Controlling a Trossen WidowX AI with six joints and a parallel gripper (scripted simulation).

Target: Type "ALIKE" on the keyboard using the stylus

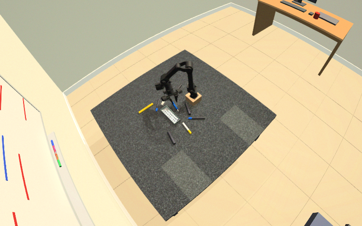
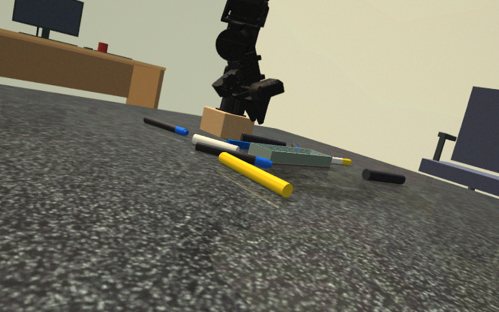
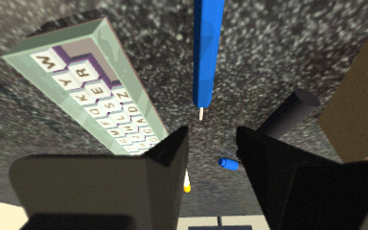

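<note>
Right now the blue stylus is 10 mm ahead of my gripper tip, 10 mm to the left of it and 60 mm below it. Round my gripper tip: white stick (10 mm ahead, 130 mm to the right, 50 mm below); then keyboard (100 mm ahead, 20 mm to the left, 50 mm below); then white-and-yellow marker (120 mm ahead, 230 mm to the left, 60 mm below).
</note>
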